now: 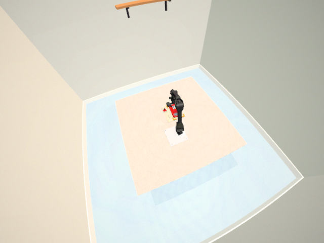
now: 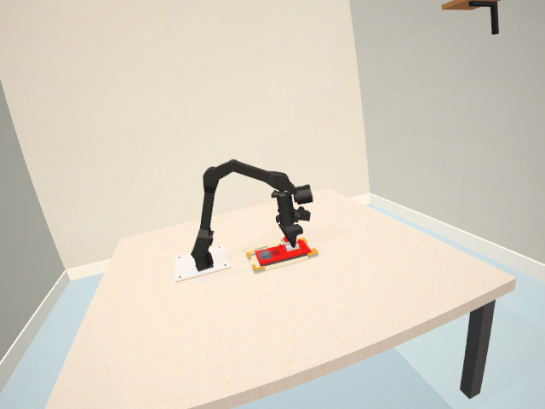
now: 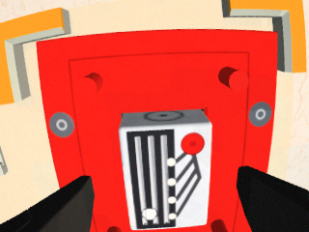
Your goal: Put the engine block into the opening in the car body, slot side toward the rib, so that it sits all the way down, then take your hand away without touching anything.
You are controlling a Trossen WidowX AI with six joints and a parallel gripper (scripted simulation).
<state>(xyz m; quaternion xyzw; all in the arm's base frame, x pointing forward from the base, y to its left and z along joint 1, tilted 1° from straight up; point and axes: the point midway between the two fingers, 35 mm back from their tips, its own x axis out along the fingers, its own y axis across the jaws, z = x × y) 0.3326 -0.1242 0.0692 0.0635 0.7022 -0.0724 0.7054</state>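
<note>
Right now the engine block is 20 mm below my gripper tip. The rest, counted from my gripper tip: plate: 40 mm behind, 30 mm to the left, 30 mm below.
</note>
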